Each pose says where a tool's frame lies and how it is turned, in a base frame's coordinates. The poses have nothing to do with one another.
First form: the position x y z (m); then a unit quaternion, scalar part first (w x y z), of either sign.
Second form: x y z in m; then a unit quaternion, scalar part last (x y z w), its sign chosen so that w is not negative. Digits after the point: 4 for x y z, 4 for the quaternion.
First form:
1: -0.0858, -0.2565, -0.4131, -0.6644, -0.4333, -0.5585, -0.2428
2: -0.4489, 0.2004, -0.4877, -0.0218, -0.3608, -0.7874, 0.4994
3: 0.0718, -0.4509, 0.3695, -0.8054, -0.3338, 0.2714, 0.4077
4: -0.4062, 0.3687, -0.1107, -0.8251, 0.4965, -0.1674, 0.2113
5: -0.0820, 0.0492, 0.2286, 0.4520, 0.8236, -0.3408, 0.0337
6: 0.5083, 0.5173, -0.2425, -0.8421, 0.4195, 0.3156, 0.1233
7: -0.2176, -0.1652, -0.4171, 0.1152, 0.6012, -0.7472, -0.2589
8: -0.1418, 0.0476, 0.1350, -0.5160, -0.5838, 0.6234, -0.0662
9: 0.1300, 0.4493, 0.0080, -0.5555, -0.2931, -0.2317, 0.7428
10: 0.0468, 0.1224, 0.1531, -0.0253, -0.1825, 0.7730, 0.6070
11: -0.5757, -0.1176, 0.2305, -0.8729, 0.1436, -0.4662, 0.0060
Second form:
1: -0.0858, -0.2565, -0.4131, 0.4333, 0.5585, 0.2428, 0.6644
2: -0.4489, 0.2004, -0.4877, 0.3608, 0.7874, -0.4994, 0.0218
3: 0.0718, -0.4509, 0.3695, 0.3338, -0.2714, -0.4077, 0.8054
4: -0.4062, 0.3687, -0.1107, -0.4965, 0.1674, -0.2113, 0.8251
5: -0.0820, 0.0492, 0.2286, 0.8236, -0.3408, 0.0337, 0.4520
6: 0.5083, 0.5173, -0.2425, -0.4195, -0.3156, -0.1233, 0.8421
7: -0.2176, -0.1652, -0.4171, 0.6012, -0.7472, -0.2589, 0.1152
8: -0.1418, 0.0476, 0.1350, 0.5838, -0.6234, 0.0662, 0.5160
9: 0.1300, 0.4493, 0.0080, 0.2931, 0.2317, -0.7428, 0.5555
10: 0.0468, 0.1224, 0.1531, 0.1825, -0.7730, -0.6070, 0.0253
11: -0.5757, -0.1176, 0.2305, -0.1436, 0.4662, -0.0060, 0.8729
